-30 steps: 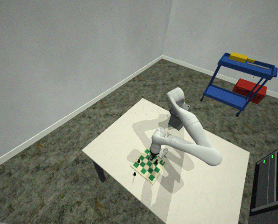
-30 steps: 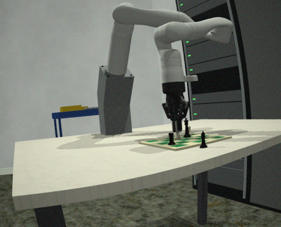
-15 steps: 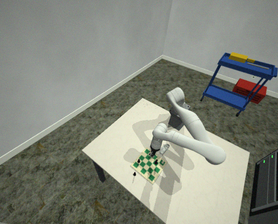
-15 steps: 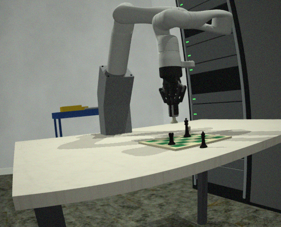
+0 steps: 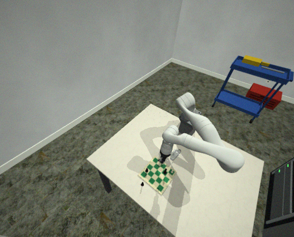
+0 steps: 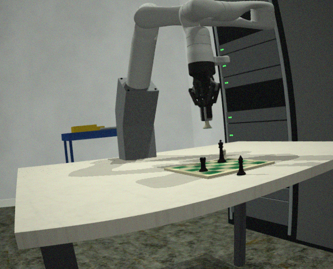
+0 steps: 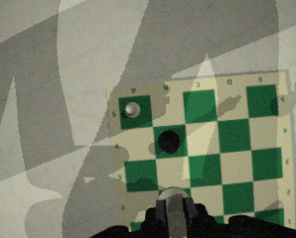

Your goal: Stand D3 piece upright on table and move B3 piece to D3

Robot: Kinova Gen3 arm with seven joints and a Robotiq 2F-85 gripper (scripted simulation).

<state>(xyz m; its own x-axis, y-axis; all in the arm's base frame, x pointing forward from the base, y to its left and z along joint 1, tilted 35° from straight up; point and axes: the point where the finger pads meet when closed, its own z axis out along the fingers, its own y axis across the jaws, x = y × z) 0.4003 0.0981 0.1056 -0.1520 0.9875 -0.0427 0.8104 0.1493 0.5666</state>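
Right now my hand is 14 cm above the chessboard, 4 cm short of it and 1 cm to the right of it. From my hand the other things lie so: white pawn (12 cm below, 7 cm to the left, 5 cm behind); then white piece (1 cm below); then tall black piece (11 cm below, 4 cm to the left, 1 cm behind).
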